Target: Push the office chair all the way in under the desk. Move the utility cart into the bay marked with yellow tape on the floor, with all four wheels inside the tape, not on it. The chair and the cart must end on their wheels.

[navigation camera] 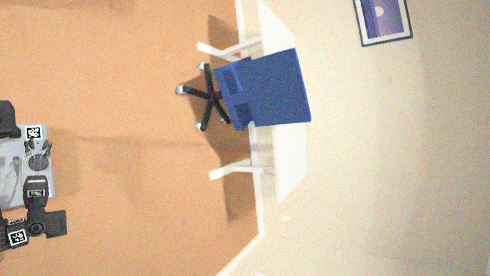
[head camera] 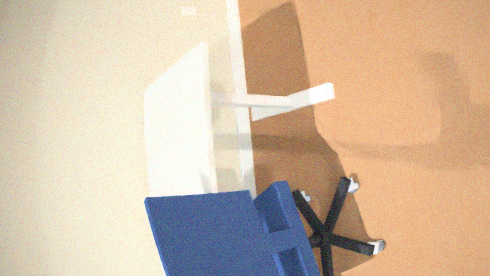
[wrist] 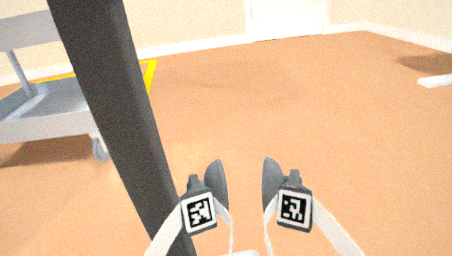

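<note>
The blue office chair (head camera: 205, 235) (navigation camera: 280, 90) stands upright on its black base at the white desk (head camera: 180, 130) (navigation camera: 290, 160). Its backrest overlaps the desk top in both views, and its base shows on the floor; how far its seat is under the desk is unclear. The grey utility cart (wrist: 45, 127) stands upright at the left of the wrist view, cut off by the edge and partly behind a dark post. A front wheel is on bare floor, nearer than the visible yellow tape (wrist: 150, 75). My gripper (wrist: 243, 176) is open, with nothing between its fingers, away from chair and cart.
A dark grey post (wrist: 112, 100) crosses the wrist view. White desk legs (head camera: 270, 101) (navigation camera: 242, 169) reach down to feet on the floor. A white foot (wrist: 435, 80) shows at right. My base (navigation camera: 49, 175) is at the left. A white door (wrist: 287, 17) and a framed picture (navigation camera: 395, 22) are at the walls.
</note>
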